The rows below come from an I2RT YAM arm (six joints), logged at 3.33 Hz.
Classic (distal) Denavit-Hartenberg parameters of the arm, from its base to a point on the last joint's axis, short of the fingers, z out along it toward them. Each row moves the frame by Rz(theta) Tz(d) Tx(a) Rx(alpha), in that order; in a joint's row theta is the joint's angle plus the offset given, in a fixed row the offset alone. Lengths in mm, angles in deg.
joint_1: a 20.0  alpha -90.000  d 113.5  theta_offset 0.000
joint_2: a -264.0  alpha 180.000  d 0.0  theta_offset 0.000
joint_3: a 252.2  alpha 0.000  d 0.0  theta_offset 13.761
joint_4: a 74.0  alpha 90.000  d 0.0  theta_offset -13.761
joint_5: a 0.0  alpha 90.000  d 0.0  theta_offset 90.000
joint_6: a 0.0  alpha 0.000  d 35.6  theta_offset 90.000
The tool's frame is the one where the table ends.
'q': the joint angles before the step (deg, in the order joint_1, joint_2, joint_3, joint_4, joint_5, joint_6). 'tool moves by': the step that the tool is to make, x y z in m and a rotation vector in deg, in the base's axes. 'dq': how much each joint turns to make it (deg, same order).
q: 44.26, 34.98, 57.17, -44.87, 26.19, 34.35
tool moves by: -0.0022, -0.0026, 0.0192, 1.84, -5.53, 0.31
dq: -0.02, -0.23, 2.26, 4.00, 0.54, -2.80
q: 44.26, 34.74, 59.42, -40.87, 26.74, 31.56
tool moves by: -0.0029, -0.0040, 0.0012, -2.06, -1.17, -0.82
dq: -0.05, -0.78, 0.18, -0.53, 1.37, -2.24
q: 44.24, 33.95, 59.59, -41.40, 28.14, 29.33
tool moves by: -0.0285, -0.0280, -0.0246, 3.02, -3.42, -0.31
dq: 0.04, -12.30, -7.06, -0.61, 0.39, -0.16
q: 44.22, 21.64, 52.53, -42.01, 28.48, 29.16
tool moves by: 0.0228, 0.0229, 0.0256, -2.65, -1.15, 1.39
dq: 0.04, 9.36, 5.07, 4.82, -0.82, -3.29
